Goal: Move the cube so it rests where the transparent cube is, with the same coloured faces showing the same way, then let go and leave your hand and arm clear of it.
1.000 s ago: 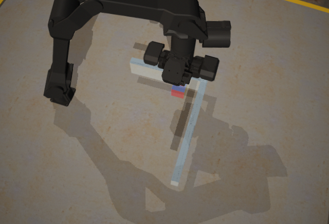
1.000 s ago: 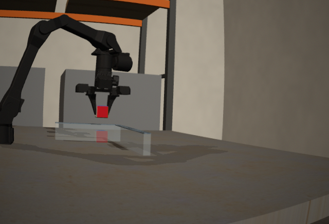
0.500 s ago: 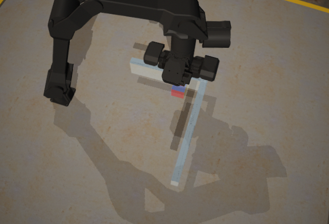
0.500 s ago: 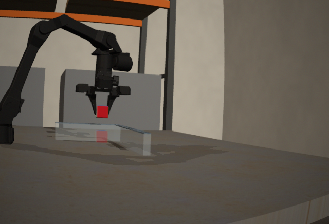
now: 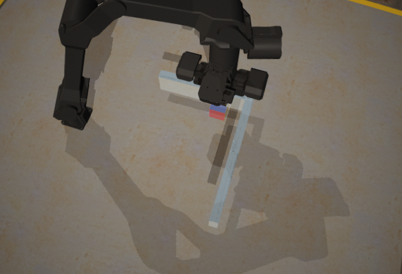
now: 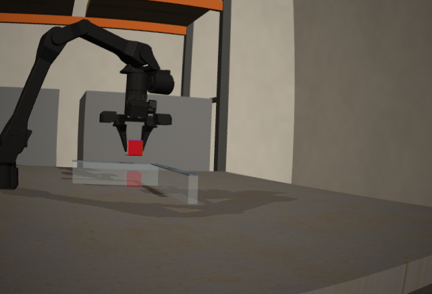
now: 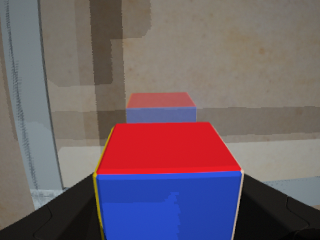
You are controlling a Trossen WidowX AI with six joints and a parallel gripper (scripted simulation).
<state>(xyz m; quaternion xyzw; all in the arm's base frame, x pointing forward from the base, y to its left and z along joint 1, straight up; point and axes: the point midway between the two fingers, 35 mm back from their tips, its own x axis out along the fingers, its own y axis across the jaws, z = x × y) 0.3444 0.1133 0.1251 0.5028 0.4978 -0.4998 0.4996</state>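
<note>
Right now the transparent cube is 10 mm to the left of my hand and 110 mm below it.
</note>
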